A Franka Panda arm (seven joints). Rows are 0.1 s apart.
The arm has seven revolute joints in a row. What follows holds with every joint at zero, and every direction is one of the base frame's. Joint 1 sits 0.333 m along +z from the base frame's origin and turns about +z. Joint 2 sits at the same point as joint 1 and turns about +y. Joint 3 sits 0.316 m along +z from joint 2 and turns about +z. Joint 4 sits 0.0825 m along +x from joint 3 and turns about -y. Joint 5 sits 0.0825 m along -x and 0.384 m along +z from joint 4 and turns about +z. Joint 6 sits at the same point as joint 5 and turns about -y. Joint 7 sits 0.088 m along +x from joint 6 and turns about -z. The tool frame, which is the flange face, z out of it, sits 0.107 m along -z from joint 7; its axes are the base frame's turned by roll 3.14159, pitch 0 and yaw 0 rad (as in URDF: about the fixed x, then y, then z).
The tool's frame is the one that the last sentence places.
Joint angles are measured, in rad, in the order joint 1, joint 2, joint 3, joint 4, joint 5, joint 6, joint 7. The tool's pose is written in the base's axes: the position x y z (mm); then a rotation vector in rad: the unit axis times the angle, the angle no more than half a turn. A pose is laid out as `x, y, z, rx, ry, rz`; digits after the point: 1 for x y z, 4 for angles.
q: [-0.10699 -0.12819 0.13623 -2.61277 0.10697 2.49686 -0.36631]
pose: 430.4, 10.8, 296.9, -3.0597, -0.4771, -0.0304
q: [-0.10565 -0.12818 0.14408 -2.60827 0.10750 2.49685 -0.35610]
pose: 431.9, 14.8, 298.5, -3.0610, -0.4753, -0.0363
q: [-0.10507 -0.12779 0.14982 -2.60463 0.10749 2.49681 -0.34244]
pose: 433.1, 17.6, 299.8, -3.0634, -0.4643, -0.0403
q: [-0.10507 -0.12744 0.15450 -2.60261 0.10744 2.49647 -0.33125]
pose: 433.6, 19.6, 300.3, -3.0653, -0.4545, -0.0416
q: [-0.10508 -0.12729 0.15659 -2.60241 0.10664 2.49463 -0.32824]
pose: 433.5, 20.5, 300.2, -3.0657, -0.4542, -0.0385
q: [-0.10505 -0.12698 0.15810 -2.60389 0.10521 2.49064 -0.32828]
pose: 432.5, 21.2, 299.1, -3.0653, -0.4584, -0.0294
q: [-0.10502 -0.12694 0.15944 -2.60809 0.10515 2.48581 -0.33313]
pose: 430.4, 21.7, 297.0, -3.0629, -0.4677, -0.0155
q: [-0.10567 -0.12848 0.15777 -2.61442 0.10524 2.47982 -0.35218]
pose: 427.6, 20.6, 294.7, -3.0574, -0.4928, 0.0002
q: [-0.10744 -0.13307 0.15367 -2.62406 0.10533 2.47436 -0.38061]
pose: 423.8, 17.9, 292.5, -3.0500, -0.5267, 0.0150
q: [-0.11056 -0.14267 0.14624 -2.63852 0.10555 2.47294 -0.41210]
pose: 419.0, 13.2, 290.9, -3.0435, -0.5577, 0.0230
